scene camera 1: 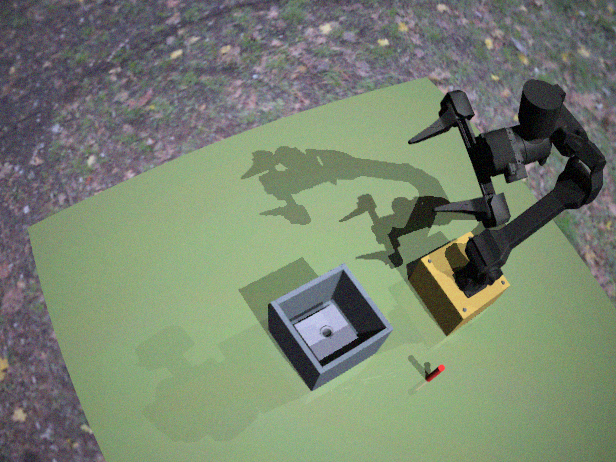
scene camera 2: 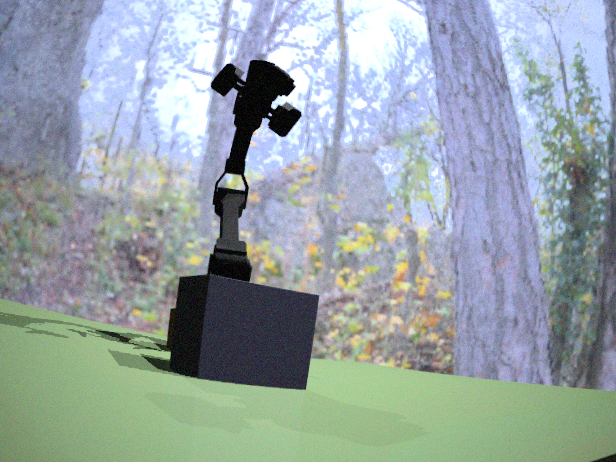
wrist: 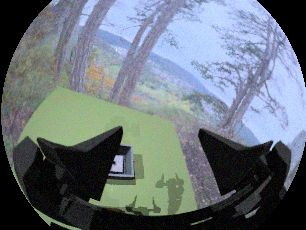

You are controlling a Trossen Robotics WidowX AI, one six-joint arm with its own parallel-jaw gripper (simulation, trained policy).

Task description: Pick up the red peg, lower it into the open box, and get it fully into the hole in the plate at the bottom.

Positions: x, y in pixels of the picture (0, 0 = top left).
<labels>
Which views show my gripper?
Scene camera 1, scene camera 2 and the wrist view: all of them.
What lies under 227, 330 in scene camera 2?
A dark box.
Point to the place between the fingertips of my gripper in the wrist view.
162, 131
</labels>
